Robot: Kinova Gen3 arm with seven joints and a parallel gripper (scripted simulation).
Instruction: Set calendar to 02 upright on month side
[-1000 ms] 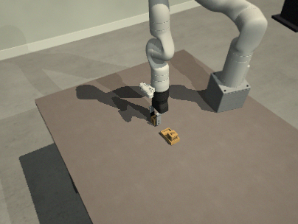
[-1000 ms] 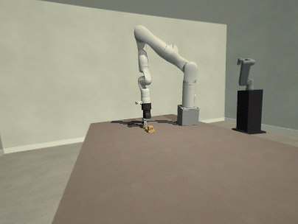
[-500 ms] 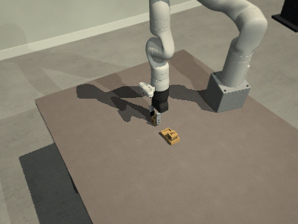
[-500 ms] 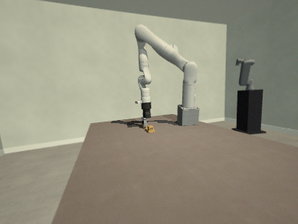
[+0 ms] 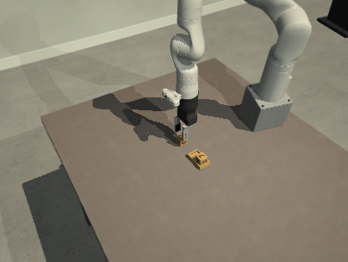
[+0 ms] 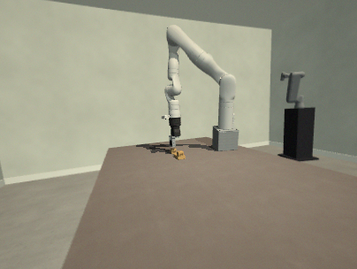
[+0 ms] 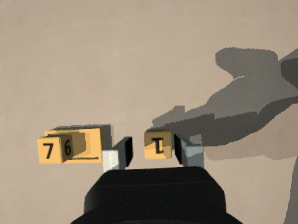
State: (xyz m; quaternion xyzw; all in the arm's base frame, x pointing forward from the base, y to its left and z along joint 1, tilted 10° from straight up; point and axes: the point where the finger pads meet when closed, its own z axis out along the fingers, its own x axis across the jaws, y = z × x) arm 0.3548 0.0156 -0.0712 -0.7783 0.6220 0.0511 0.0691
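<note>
My gripper is now 5 cm above the orange cube and 1 cm to the left of it. The rest, counted from my hand: tray (10 cm to the left, 6 cm below, 3 cm behind).
</note>
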